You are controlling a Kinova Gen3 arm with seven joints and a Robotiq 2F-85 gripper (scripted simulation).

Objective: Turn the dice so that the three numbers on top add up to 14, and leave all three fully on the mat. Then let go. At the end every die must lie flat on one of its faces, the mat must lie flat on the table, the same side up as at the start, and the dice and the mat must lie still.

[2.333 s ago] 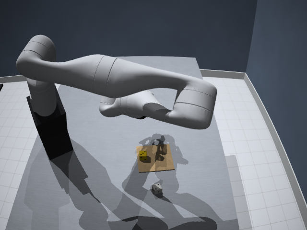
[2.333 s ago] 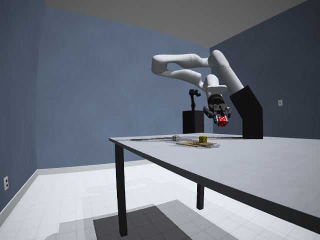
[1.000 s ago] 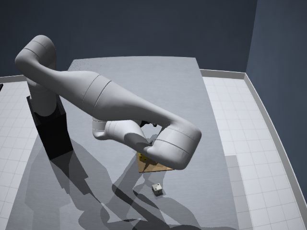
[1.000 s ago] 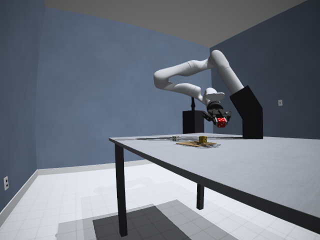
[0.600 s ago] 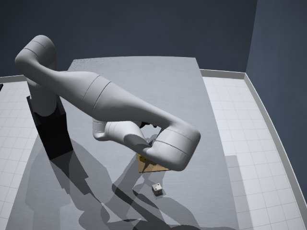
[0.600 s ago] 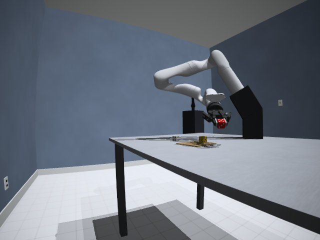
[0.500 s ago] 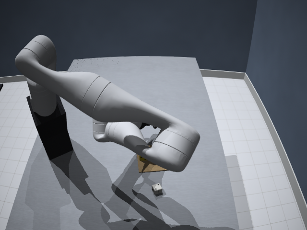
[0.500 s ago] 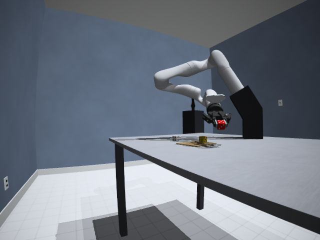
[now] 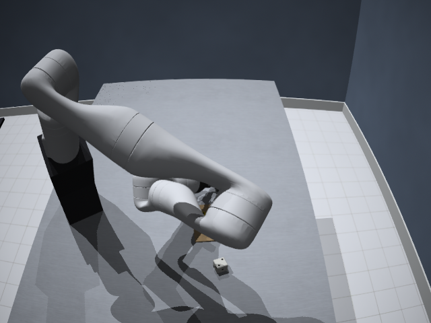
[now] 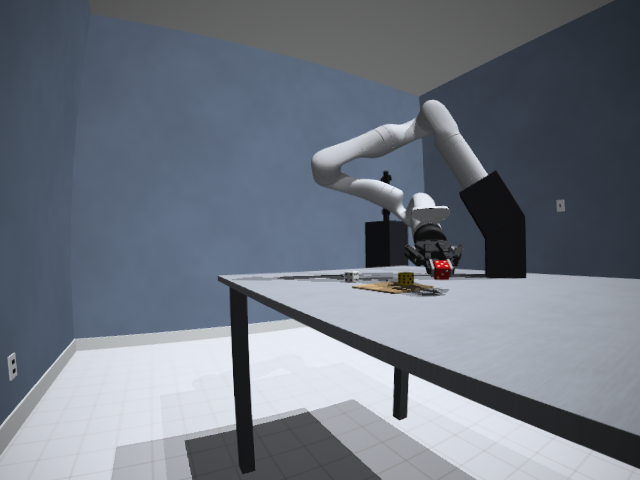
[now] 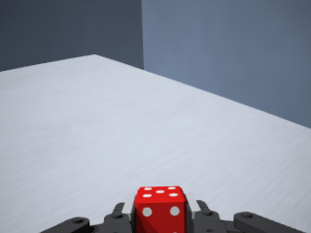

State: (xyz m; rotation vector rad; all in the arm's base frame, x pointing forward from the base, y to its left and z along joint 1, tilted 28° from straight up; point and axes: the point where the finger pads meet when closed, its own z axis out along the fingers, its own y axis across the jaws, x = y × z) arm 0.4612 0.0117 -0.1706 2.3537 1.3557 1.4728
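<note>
My hand is 7 cm past the yellow die, 13 cm to the left of it and 4 cm above it. Round my hand: tan mat: 2 cm behind, 14 cm to the right, 5 cm below; then red die: right at my hand; then white die: 5 cm behind, 31 cm to the right, 4 cm below.
</note>
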